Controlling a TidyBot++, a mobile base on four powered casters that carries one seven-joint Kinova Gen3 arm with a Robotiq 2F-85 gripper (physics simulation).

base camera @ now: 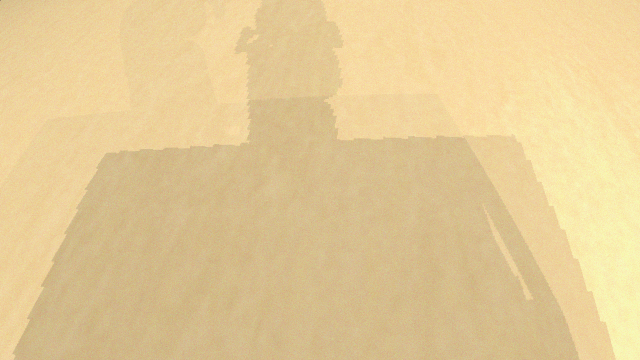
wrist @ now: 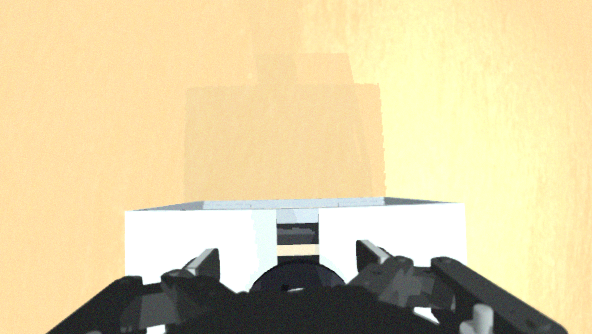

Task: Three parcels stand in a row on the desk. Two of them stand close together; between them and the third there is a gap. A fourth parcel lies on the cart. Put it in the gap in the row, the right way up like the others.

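Note:
My gripper is open, with its two dark fingers wide apart at the bottom of the wrist view. No thing shows between the fingertips; they hang over the white top of my own base. The four parcels, the desk and the cart do not show in the base camera view or in the wrist view. The gripper does not show in the base camera view.
My white mobile base fills the lower middle of the wrist view. Pale wooden-toned floor lies ahead of it. Shadows of the base and the arm fall on the floor in both views.

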